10 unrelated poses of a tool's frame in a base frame.
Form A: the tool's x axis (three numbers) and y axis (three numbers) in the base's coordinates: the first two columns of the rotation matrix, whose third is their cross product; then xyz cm.
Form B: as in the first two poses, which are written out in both.
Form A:
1: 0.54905 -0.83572 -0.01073 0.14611 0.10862 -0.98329 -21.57 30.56 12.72
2: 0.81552 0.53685 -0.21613 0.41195 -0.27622 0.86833 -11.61 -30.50 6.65
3: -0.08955 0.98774 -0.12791 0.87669 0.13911 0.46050 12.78 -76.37 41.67
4: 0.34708 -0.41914 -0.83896 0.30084 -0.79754 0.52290 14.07 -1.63 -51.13
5: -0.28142 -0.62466 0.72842 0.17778 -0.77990 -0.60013 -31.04 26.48 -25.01
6: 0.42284 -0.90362 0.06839 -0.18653 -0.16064 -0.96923 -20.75 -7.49 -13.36
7: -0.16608 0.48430 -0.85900 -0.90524 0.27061 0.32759 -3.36 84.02 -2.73
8: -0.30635 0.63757 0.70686 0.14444 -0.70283 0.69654 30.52 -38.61 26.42
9: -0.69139 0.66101 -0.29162 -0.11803 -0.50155 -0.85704 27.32 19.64 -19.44
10: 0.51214 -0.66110 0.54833 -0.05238 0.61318 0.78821 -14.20 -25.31 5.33
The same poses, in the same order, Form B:
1: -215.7 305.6 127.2 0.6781 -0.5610 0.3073 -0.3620
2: -116.1 -305.0 66.5 0.5227 0.7966 0.2978 0.0597
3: 127.8 -763.7 416.7 0.2069 0.6422 0.7258 0.1342
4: 140.7 -16.3 -511.3 0.3158 0.7575 -0.0390 -0.5700
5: -310.4 264.8 -250.1 0.2594 -0.5404 0.2068 -0.7733
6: -207.5 -74.9 -133.6 0.5064 -0.6745 0.4040 -0.3540
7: -33.6 840.2 -27.3 0.6120 -0.2061 0.5107 0.5677
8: 305.2 -386.1 264.2 0.1688 0.5642 0.3465 0.7301
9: 273.2 196.4 -194.4 0.2407 -0.3104 -0.4373 0.8090
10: -142.0 -253.1 53.3 0.7754 0.3936 -0.4532 -0.1963
